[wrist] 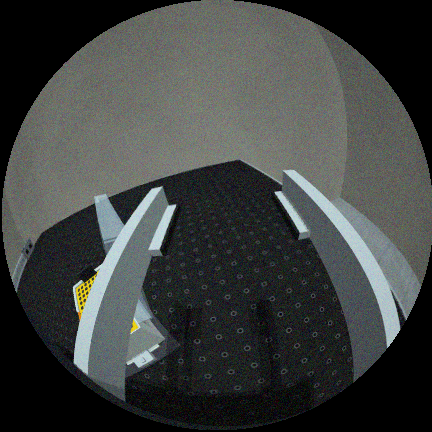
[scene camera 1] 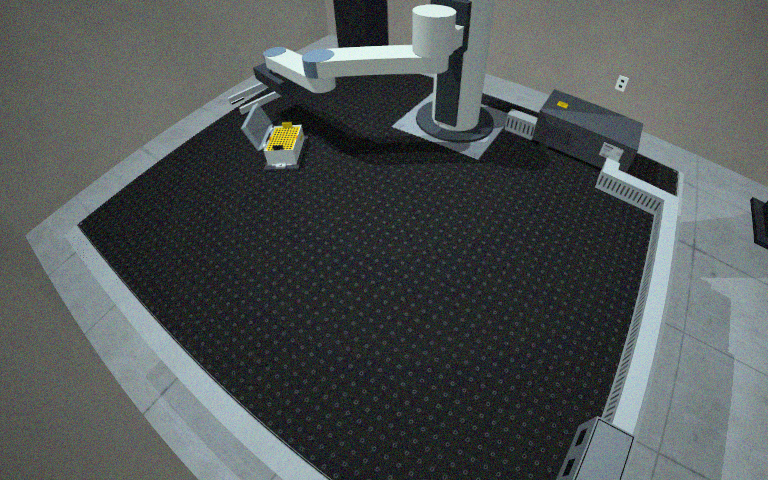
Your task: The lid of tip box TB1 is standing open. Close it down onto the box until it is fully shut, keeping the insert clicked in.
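Frame: origin at the arm's base, x ahead, y left, z up, level; metres.
Where they show: gripper, between the fingertips: [wrist: 223, 189] [scene camera 1: 234, 105]; arm's base, origin of its link: [scene camera 1: 454, 123].
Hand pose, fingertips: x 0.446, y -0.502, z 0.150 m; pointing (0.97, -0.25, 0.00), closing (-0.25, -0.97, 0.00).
Observation:
Things, the pixels of their top centre, and the offset from my fingertips. "spot": a spot on its surface instead.
- Tip box TB1, centre of its top: [wrist: 92, 301] [scene camera 1: 282, 136] dz -0.071, dx -0.024, dy +0.168 m
- yellow insert, centre of its top: [wrist: 87, 297] [scene camera 1: 282, 133] dz -0.063, dx -0.024, dy +0.168 m
- dark grey case, a spot on its surface: [scene camera 1: 589, 125] spot: dz -0.022, dx -0.506, dy +0.901 m
- white slotted rail, a spot on its surface: [scene camera 1: 631, 189] spot: dz -0.091, dx -0.395, dy +1.075 m
- grey unit, a spot on its surface: [scene camera 1: 606, 455] spot: dz -0.062, dx +0.297, dy +1.169 m
Tip box TB1 [scene camera 1: 281, 157] [wrist: 148, 341] stands at the upper left of the scene view, partly hidden behind a finger in the wrist view. Its pale, see-through lid [scene camera 1: 257, 126] [wrist: 108, 222] stands open, tilted outward on the box's left side in the scene view. The yellow insert [scene camera 1: 284, 137] [wrist: 85, 297] lies in the box and looks level; whether it is clicked in cannot be made out. My gripper [scene camera 1: 235, 105] [wrist: 223, 189] is shut with nothing held, a gap showing between its fingers. It shows above and beyond the lid in the scene view; the lid is left of both fingers in the wrist view.
The robot column [scene camera 1: 472, 84] stands at the back, its arm [scene camera 1: 373, 60] reaching left above the area beyond the box. A dark grey case [scene camera 1: 589, 125] is at the back right, beside a white slotted rail [scene camera 1: 631, 189]. A grey unit [scene camera 1: 606, 455] stands at the lower right.

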